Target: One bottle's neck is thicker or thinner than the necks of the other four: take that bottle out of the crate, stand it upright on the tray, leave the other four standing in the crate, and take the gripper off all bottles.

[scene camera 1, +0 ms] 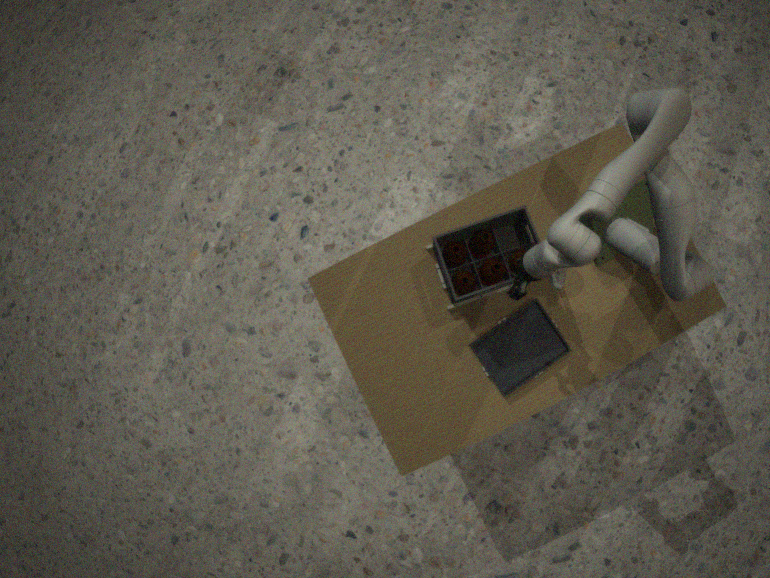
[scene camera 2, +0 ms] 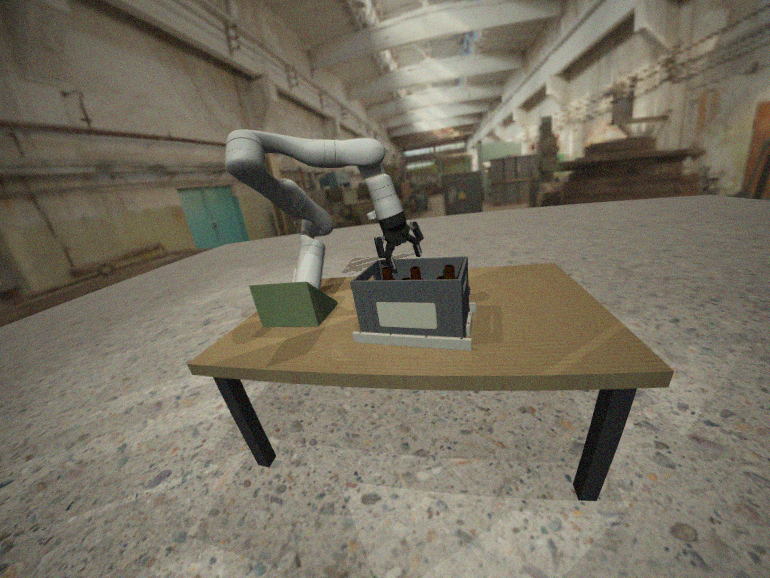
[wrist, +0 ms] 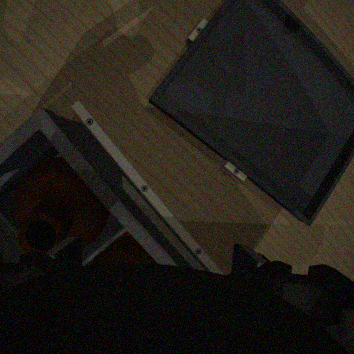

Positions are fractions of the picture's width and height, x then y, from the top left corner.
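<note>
Visible here: my gripper (wrist: 0.44, 0.73); also a dark flat tray (wrist: 0.74, 0.26).
</note>
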